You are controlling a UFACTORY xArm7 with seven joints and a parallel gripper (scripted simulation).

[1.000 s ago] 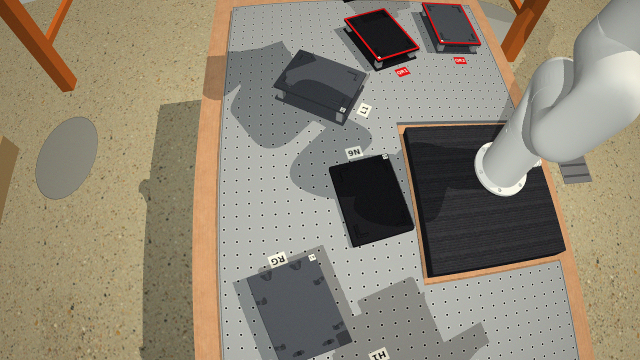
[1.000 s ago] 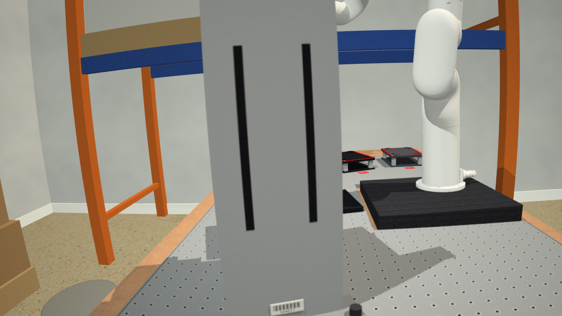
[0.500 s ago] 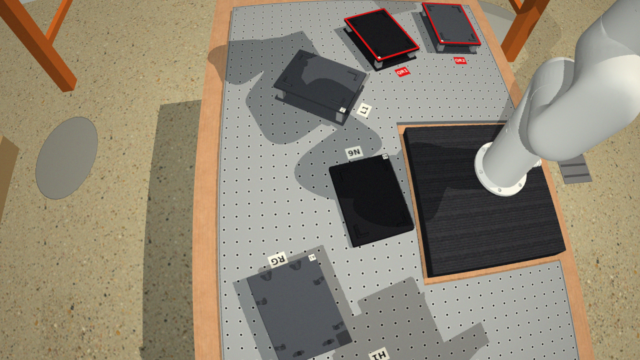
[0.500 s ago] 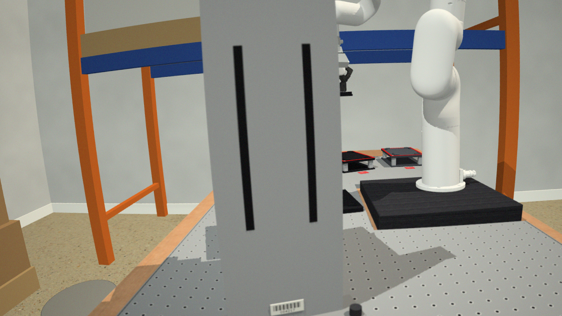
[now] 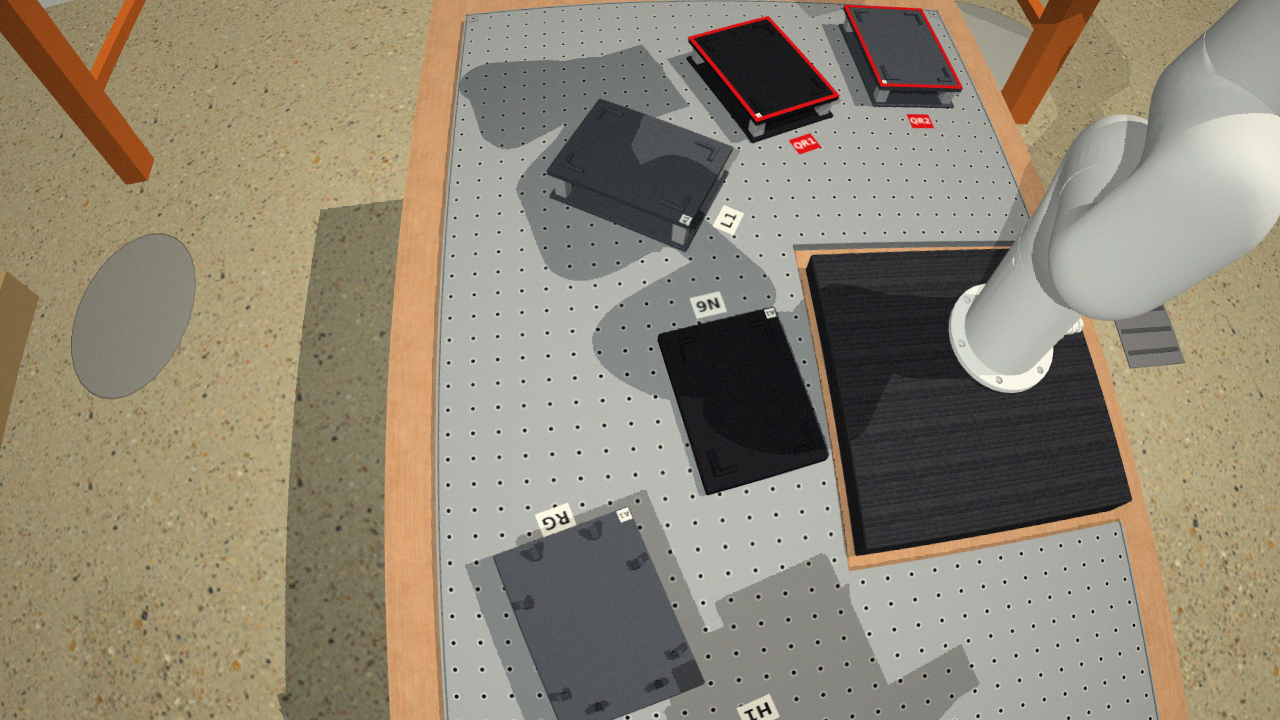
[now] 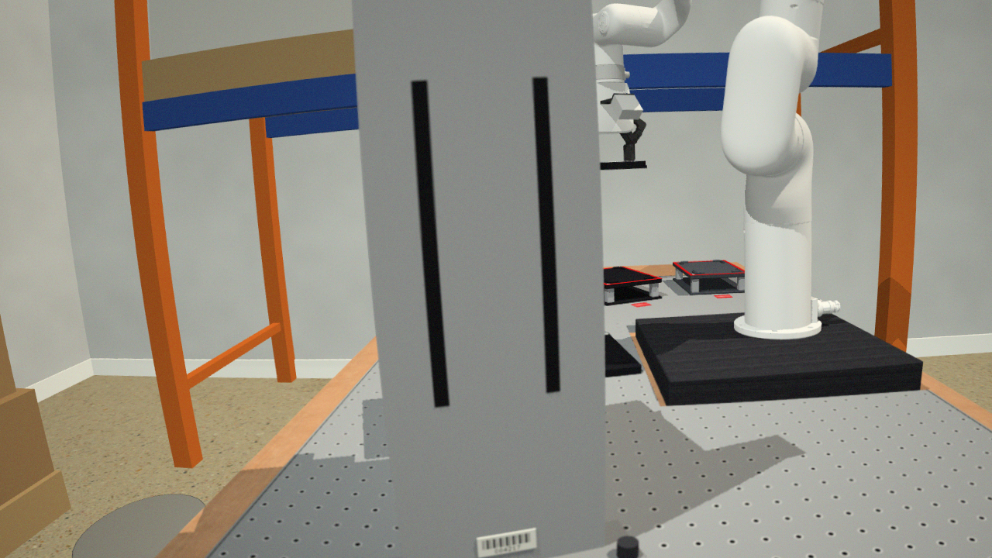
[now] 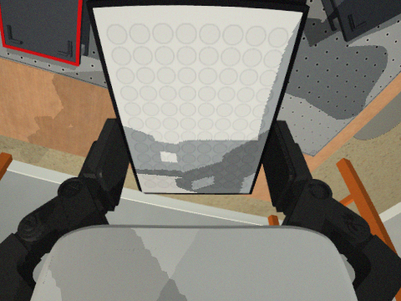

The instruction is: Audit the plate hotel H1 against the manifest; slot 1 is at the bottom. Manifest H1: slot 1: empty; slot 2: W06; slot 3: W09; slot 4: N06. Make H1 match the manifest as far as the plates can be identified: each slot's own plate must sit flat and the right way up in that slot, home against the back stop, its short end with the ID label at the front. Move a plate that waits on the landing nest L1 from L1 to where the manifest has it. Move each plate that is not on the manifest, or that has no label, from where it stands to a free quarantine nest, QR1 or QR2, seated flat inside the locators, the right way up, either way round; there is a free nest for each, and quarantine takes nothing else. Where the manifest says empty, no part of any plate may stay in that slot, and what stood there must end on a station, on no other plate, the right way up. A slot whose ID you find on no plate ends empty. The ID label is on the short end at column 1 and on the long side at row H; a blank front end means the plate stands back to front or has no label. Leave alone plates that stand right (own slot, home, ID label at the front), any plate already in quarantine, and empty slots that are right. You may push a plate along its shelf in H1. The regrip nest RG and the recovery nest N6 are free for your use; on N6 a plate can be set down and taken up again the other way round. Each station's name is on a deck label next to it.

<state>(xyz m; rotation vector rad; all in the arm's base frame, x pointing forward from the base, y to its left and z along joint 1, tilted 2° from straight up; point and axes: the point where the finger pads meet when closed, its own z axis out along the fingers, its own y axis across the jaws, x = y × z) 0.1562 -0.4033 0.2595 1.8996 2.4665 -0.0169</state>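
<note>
The quarantine nest QR1 is 23 cm below my hand and 1 cm to the left of it. Also, from my hand: white well plate: 1 cm to the left, 1 cm below; then landing nest L1: 22 cm below, 17 cm ahead, 14 cm to the left; then quarantine nest QR2: 23 cm below, 21 cm behind, 2 cm to the right.
</note>
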